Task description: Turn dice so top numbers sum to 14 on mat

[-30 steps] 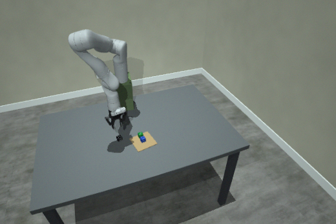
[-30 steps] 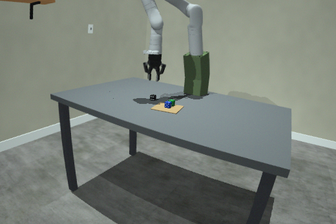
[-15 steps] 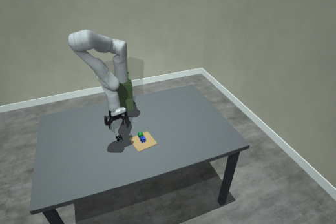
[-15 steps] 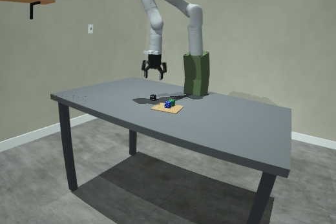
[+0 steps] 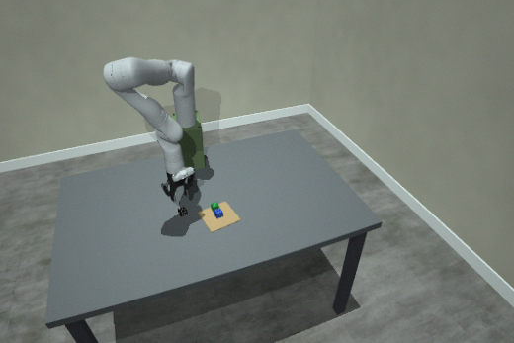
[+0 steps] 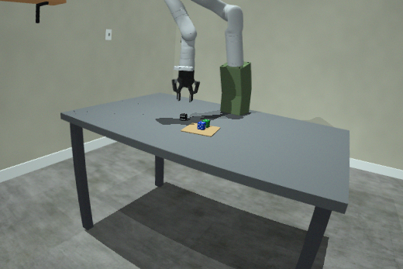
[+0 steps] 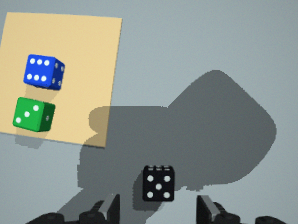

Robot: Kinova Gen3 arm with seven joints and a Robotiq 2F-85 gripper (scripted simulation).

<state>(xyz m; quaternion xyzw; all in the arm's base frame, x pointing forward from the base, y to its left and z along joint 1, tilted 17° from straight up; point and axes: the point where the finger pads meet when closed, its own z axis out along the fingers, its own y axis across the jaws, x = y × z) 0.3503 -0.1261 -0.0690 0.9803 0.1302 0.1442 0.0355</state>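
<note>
Right now the black die is 10 cm below my hand. Round my hand: tan mat (8 cm ahead, 14 cm to the left, 11 cm below); blue die (7 cm ahead, 14 cm to the left, 9 cm below); green die (3 cm ahead, 14 cm to the left, 9 cm below).
</note>
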